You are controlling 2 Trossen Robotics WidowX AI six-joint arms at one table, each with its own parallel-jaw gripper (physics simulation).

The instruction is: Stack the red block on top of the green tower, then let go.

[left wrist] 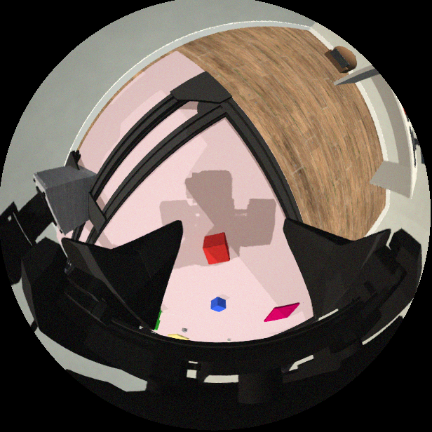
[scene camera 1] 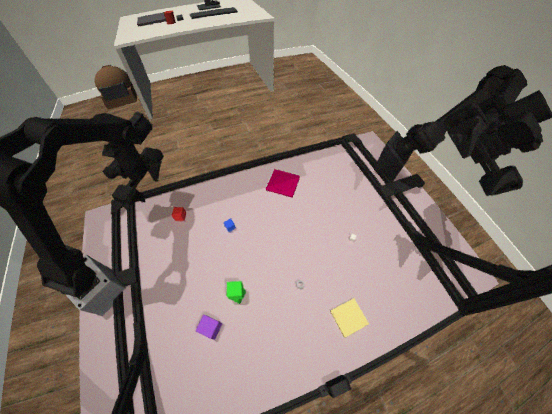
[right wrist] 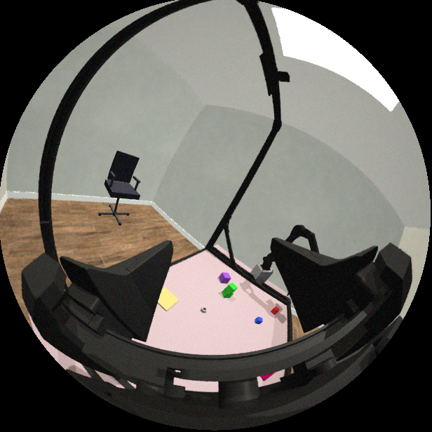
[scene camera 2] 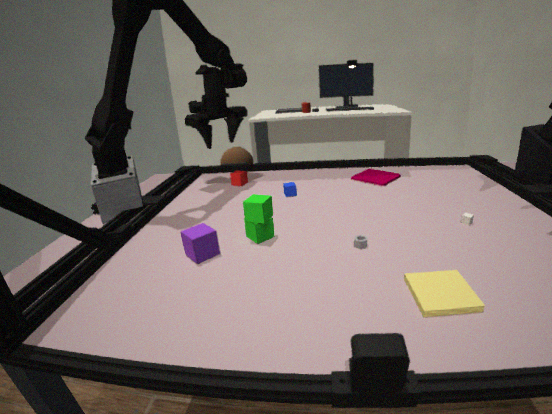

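Pixels of known places: left gripper, fingertip midpoint: (scene camera 1: pixel 150 191) (scene camera 2: pixel 220 145); right gripper, fingertip midpoint: (scene camera 1: pixel 477 176); left arm's base, origin of the base link: (scene camera 1: pixel 82 281) (scene camera 2: pixel 112 169); right arm's base, origin of the base link: (scene camera 1: pixel 400 148) (scene camera 2: pixel 549 137).
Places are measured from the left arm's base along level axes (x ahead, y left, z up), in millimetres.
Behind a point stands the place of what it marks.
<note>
The red block (scene camera 1: pixel 179 214) {x 310, y 6, z -77 mm} (scene camera 2: pixel 239 178) {x 308, y 0, z -88 mm} (left wrist: pixel 216 249) (right wrist: pixel 275 310) rests on the pink table top near its far left corner. The green tower (scene camera 1: pixel 235 290) {x 243, y -310, z -36 mm} (scene camera 2: pixel 258 219) {x 236, y -323, z -66 mm} (right wrist: pixel 229 290) is two green blocks, one on the other, the upper slightly turned. In the left wrist view a sliver of the green tower (left wrist: pixel 158 320) shows beside a finger. My left gripper (scene camera 2: pixel 221 144) {x 294, y 99, z -10 mm} (left wrist: pixel 234 225) is open and empty, pointing down, well above the table around the red block's area. My right gripper (right wrist: pixel 222 245) is open and empty, raised at the right side, far from the blocks.
A blue cube (scene camera 1: pixel 229 225) {x 384, y -147, z -84 mm} (scene camera 2: pixel 290 189) {x 384, y -153, z -93 mm} lies between the red block and the tower. A purple block (scene camera 1: pixel 208 327) {x 135, y -311, z -66 mm} (scene camera 2: pixel 200 243) {x 132, y -331, z -77 mm} lies beside the tower. Yellow (scene camera 2: pixel 444 293) {x 373, y -591, z -101 mm} and magenta (scene camera 2: pixel 376 177) {x 627, y -182, z -103 mm} squares, a grey ring (scene camera 1: pixel 299 280) {x 380, y -417, z -97 mm} and a white cube (scene camera 2: pixel 467 218) {x 586, y -479, z -98 mm} lie farther right. Black rails edge the table.
</note>
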